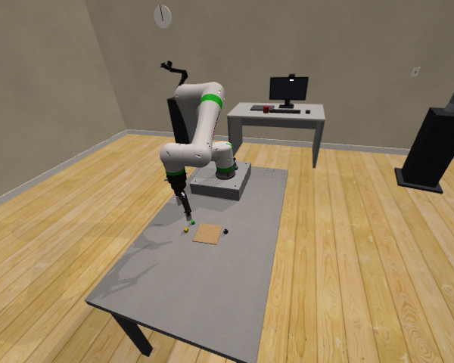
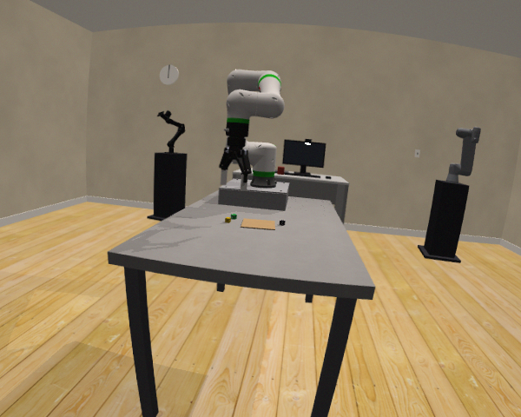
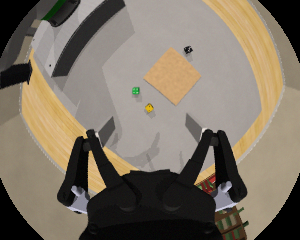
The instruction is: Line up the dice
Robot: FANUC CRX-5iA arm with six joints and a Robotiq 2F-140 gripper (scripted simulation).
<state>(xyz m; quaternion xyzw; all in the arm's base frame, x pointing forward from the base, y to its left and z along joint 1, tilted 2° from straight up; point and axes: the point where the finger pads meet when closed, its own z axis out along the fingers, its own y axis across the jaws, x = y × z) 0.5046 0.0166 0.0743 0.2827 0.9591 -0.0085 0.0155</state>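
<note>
My gripper is now 1 cm short of the yellow die, 1 cm to the left of it and 15 cm above it. Also, from my hand: tan mat: 3 cm behind, 12 cm to the left, 16 cm below; green die: 6 cm behind, 1 cm to the right, 15 cm below; black die: 8 cm behind, 21 cm to the left, 15 cm below.
</note>
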